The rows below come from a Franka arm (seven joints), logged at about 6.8 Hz.
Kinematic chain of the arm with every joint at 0, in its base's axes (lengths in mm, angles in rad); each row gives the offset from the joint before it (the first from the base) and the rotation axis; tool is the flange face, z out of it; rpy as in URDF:
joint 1: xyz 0 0 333 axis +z
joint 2: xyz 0 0 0 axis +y
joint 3: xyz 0 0 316 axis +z
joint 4: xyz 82.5 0 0 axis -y
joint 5: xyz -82.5 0 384 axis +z
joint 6: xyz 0 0 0 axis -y
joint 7: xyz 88 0 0 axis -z
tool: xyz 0 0 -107 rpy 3.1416 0 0
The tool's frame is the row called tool.
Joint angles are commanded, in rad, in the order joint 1, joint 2, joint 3, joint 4, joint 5, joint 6, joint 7. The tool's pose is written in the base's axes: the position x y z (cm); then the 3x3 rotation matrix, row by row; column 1 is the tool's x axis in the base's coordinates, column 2 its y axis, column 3 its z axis. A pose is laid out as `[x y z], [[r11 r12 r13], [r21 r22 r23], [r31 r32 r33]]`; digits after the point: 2 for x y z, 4 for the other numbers.
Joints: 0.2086, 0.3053, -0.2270, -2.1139, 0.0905, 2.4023, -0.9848
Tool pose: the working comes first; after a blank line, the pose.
Where each joint sits with the arm in this pose, in the base's axes (m; each line is computed from the numbers above, not from the rounded line before):
joint 1: 0.0000 0.0000 0.3330
joint 2: 0.0000 0.0000 0.3330
joint 3: 0.0929 0.0197 0.6344
joint 4: 0.1718 0.0174 0.6102
joint 5: 0.4891 -0.0009 0.3796
joint 6: 0.4891 -0.0009 0.3796
joint 7: 0.5769 -0.0075 0.3789
the tool: 0.5761 -0.0082 0.2719

[57.61 -0.82 27.19], [[0.6144 0.7890 -0.0075], [0.7889 -0.6144 -0.0067], [-0.0099 -0.0018 -0.9999]]
